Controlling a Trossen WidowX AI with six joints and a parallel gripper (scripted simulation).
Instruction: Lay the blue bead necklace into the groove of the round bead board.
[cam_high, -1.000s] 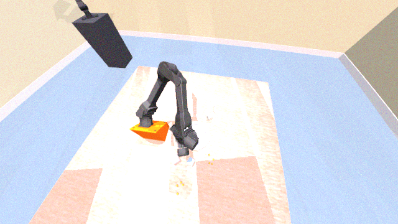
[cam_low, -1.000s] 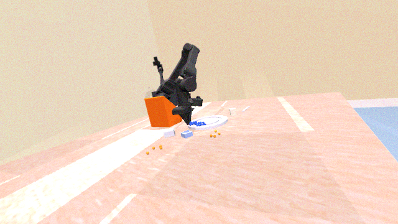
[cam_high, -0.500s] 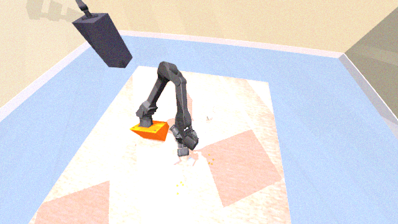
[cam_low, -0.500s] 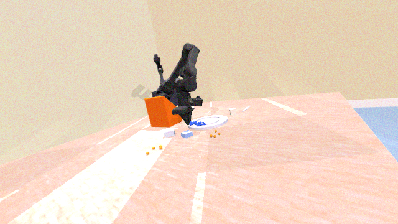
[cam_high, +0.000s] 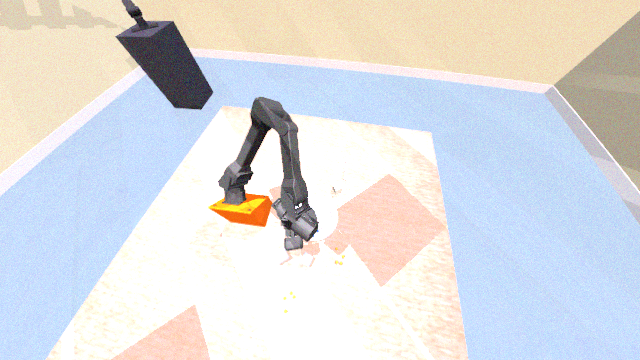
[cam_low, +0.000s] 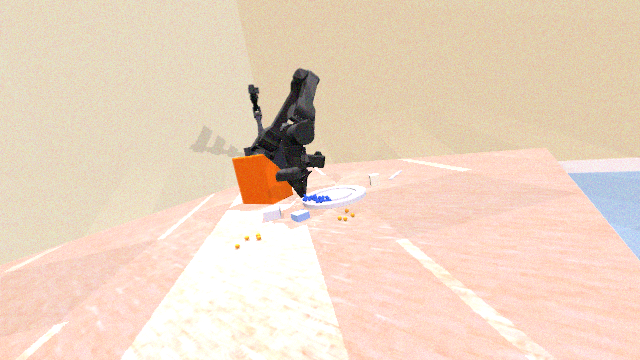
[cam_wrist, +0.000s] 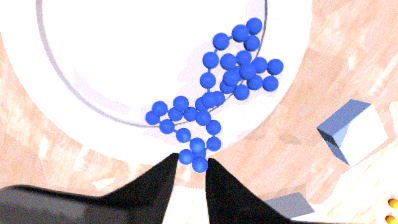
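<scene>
Now: the round white bead board 70 mm ahead of my gripper tip, 60 mm to the left of it and 20 mm below it. Also, from my gripper tip: white block (110 mm to the right, 30 mm behind, 10 mm below); then light blue cube (110 mm to the right, 60 mm ahead, 20 mm below); then beige cube (200 mm to the left, 150 mm ahead, 10 mm below).
</scene>
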